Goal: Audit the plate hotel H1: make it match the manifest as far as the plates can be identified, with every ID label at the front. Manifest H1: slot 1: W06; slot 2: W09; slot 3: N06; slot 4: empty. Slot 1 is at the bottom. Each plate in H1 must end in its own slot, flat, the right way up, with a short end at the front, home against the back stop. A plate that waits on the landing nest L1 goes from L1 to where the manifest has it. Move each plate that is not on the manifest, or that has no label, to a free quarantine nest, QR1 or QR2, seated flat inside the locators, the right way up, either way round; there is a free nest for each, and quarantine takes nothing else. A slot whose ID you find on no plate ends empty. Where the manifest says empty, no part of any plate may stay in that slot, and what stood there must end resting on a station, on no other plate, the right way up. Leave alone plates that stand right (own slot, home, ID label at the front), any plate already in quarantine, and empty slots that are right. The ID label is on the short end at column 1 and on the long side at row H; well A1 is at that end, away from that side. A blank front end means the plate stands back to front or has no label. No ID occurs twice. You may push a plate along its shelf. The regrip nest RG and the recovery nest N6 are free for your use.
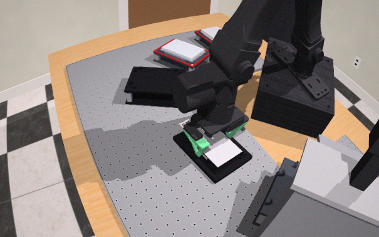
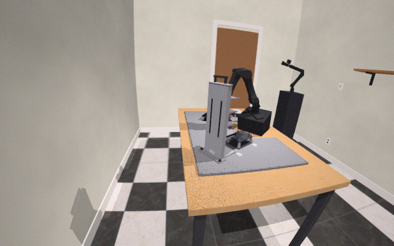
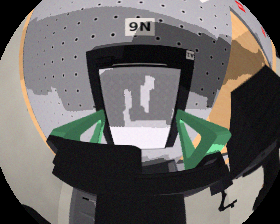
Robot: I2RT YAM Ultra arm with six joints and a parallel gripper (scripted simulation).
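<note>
The flat black nest N6 lies 20 mm below my hand. Also, from my hand: tag L1: 200 mm to the right, 50 mm behind, 20 mm below; then black landing nest L1: 260 mm to the right, 40 mm ahead, 20 mm above; then N6 tag: 100 mm to the right, 20 mm below, 20 mm ahead.
</note>
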